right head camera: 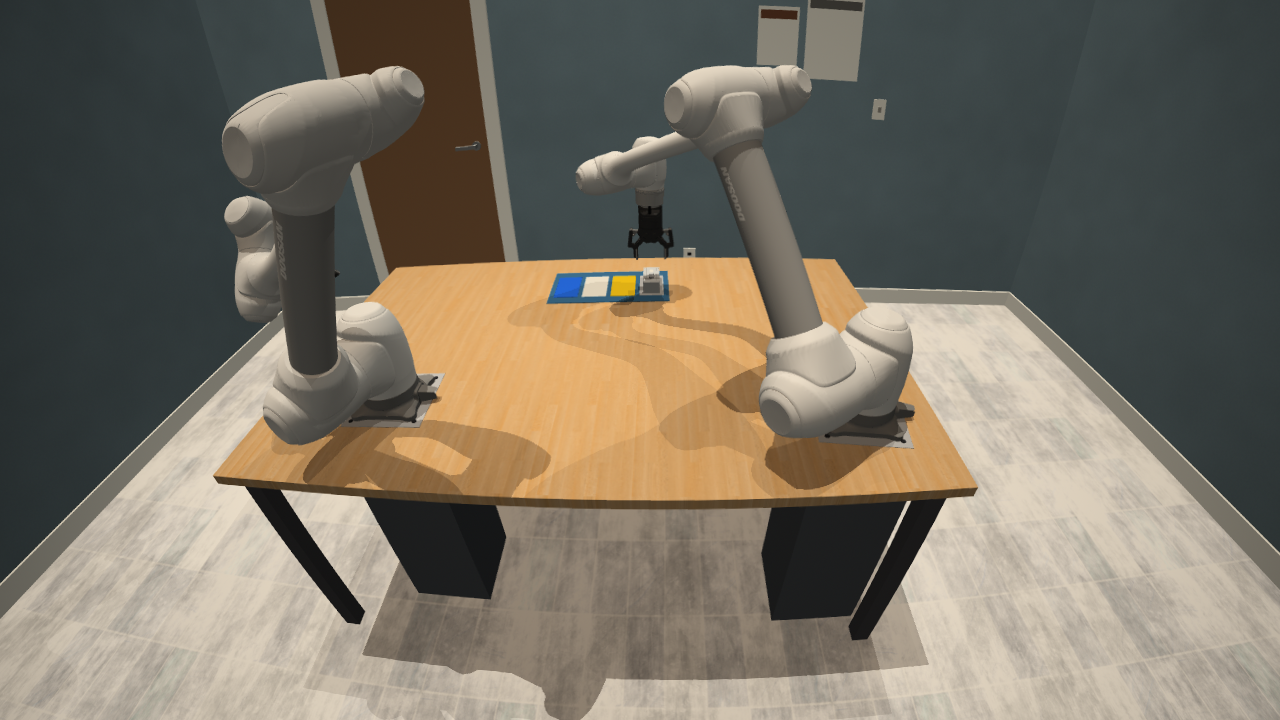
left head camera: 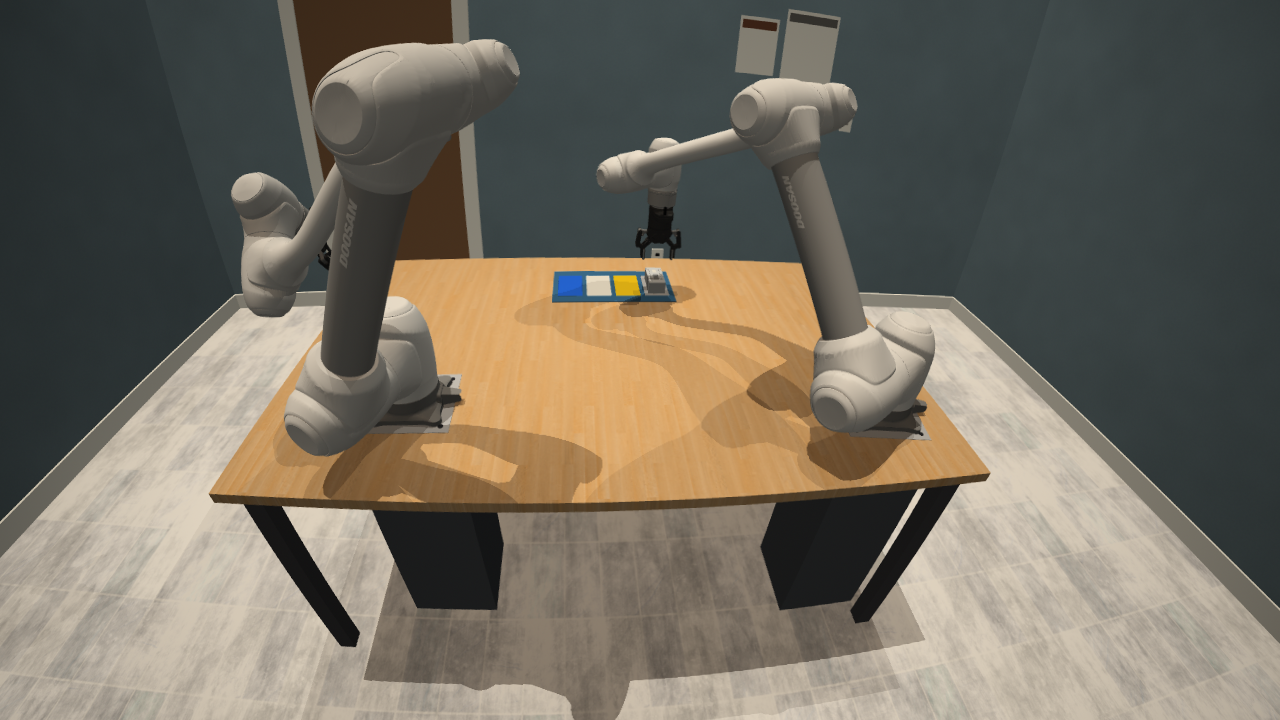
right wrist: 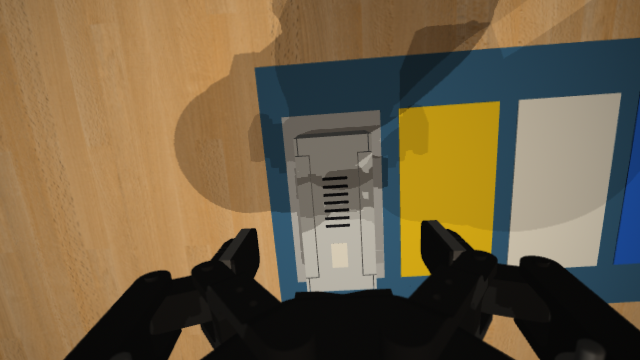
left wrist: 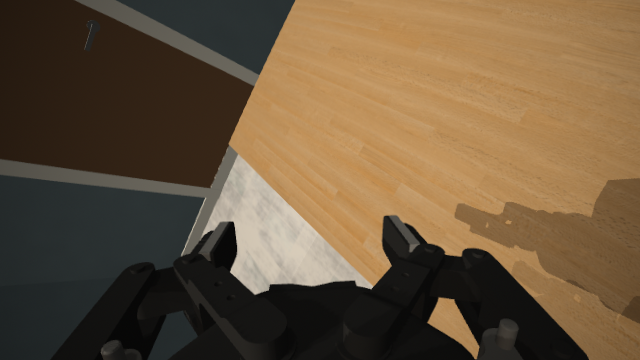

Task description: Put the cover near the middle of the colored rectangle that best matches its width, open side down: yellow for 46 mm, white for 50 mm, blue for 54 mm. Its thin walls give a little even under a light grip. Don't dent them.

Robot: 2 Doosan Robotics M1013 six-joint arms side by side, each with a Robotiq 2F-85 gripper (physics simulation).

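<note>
The light grey cover (left head camera: 655, 281) (right head camera: 650, 282) (right wrist: 336, 200) stands on a grey rectangle at one end of the blue mat (left head camera: 614, 299) (right head camera: 608, 300) (right wrist: 330, 85), slotted top up; its near end is hidden by the gripper body in the right wrist view. Beside it lie the yellow (left head camera: 625, 285) (right head camera: 622, 285) (right wrist: 447, 185), white (left head camera: 598, 285) (right head camera: 595, 286) (right wrist: 562, 180) and blue (left head camera: 569, 285) (right head camera: 566, 286) (right wrist: 629, 220) rectangles. My right gripper (left head camera: 657, 256) (right head camera: 650, 255) (right wrist: 338, 241) is open and empty above the cover, fingers pointing down. My left gripper (left wrist: 309, 233) is open and empty, far from the mat.
The mat lies near the far edge of the wooden table (left head camera: 537, 385) (right head camera: 519, 385) (left wrist: 425, 100) (right wrist: 125, 240). Both arm bases stand on the table's near half, at left and right. Arm shadows fall over the cover and part of the mat. A brown door (right head camera: 429, 134) (left wrist: 115, 105) is behind.
</note>
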